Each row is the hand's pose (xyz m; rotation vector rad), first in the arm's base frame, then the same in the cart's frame.
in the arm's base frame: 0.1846 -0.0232 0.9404 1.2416 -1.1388 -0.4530
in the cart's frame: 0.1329 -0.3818 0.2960 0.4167 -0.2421 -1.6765
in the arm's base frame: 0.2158 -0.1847 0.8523 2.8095 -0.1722 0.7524
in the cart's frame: -0.0316 -0.4690 0.2838 2.4883 -0.8915 -1.3431
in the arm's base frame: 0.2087 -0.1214 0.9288 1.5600 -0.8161 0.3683
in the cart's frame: 0.0671 -0.4594 0.2926 1.2410 -0.2257 -1.2333
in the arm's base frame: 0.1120 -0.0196 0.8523 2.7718 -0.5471 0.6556
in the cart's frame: 0.0607 -0.3087 0.3458 2.1963 -1.0851 -1.3833
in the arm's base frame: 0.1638 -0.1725 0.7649 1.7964 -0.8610 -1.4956
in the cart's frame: -0.0974 -0.3958 0.3122 0.1978 -0.5222 -2.7335
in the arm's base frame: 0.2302 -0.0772 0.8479 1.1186 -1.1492 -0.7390
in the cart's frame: 0.0284 -0.3871 0.2452 0.1493 -0.1893 -1.8220
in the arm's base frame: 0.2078 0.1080 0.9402 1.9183 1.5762 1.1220
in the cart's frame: 0.2105 -0.2865 0.2447 -2.6930 -0.7754 0.3970
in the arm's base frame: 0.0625 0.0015 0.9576 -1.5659 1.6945 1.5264
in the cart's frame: 0.1562 -0.3349 0.4104 -0.4613 -2.0518 -2.3162
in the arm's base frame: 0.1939 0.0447 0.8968 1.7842 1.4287 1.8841
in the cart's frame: 0.1378 -0.3078 0.2629 -2.8878 -0.4087 -0.3174
